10 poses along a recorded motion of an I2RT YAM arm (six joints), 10 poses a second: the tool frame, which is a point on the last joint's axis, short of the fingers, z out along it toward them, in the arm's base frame.
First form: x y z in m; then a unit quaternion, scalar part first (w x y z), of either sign.
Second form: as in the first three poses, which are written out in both.
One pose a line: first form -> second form
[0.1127, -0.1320, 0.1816, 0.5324, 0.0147, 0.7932, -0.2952] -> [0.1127, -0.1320, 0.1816, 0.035, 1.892, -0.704]
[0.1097, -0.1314, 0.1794, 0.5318, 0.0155, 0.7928, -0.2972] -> [0.1097, -0.1314, 0.1794, 0.037, 1.891, -0.709]
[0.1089, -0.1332, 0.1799, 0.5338, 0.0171, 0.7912, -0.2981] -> [0.1089, -0.1332, 0.1799, 0.041, 1.886, -0.710]
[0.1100, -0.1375, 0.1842, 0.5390, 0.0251, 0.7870, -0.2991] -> [0.1100, -0.1375, 0.1842, 0.060, 1.872, -0.711]
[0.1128, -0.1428, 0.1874, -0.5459, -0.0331, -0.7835, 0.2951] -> [0.1128, -0.1428, 0.1874, 0.078, 1.858, -0.700]
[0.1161, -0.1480, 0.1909, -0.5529, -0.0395, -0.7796, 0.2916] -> [0.1161, -0.1480, 0.1909, 0.093, 1.843, -0.689]
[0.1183, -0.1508, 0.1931, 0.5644, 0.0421, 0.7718, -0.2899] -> [0.1183, -0.1508, 0.1931, 0.099, 1.816, -0.682]
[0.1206, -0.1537, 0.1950, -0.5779, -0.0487, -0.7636, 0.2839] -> [0.1206, -0.1537, 0.1950, 0.114, 1.786, -0.664]
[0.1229, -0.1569, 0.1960, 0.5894, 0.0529, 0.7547, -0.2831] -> [0.1229, -0.1569, 0.1960, 0.123, 1.757, -0.659]
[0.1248, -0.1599, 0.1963, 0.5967, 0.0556, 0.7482, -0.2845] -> [0.1248, -0.1599, 0.1963, 0.129, 1.737, -0.660]
